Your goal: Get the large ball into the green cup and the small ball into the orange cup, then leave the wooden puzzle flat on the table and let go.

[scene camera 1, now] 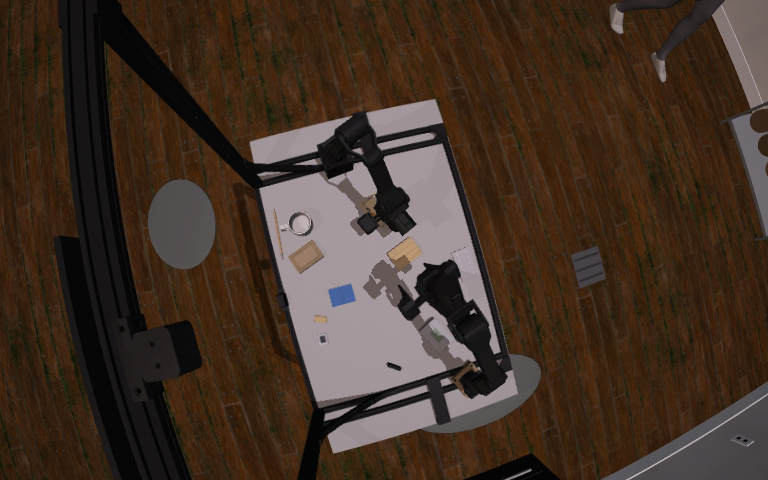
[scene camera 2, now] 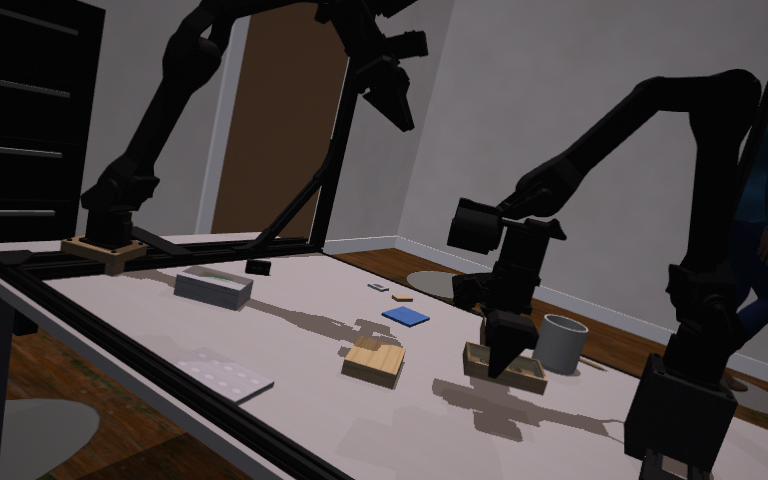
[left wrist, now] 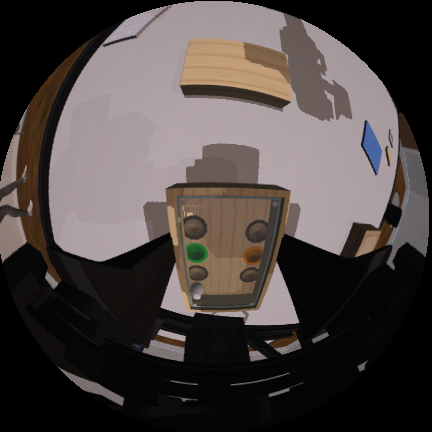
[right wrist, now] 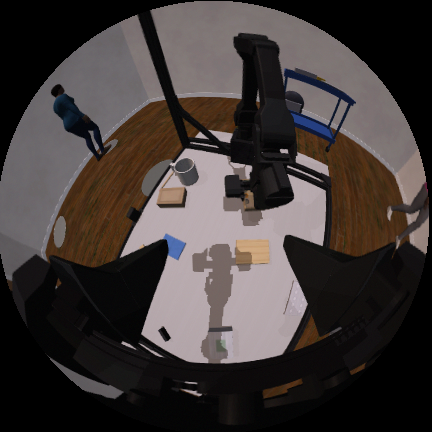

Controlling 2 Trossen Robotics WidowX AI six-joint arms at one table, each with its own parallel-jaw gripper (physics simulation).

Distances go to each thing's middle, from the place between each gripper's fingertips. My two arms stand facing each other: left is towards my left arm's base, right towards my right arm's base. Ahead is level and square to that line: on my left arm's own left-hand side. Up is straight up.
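There is the wooden puzzle (scene camera 2: 524,373), and my right gripper is 290 mm above it, 60 mm short of it and 230 mm to the right of it. My left hand is 20 mm to the right of the puzzle.
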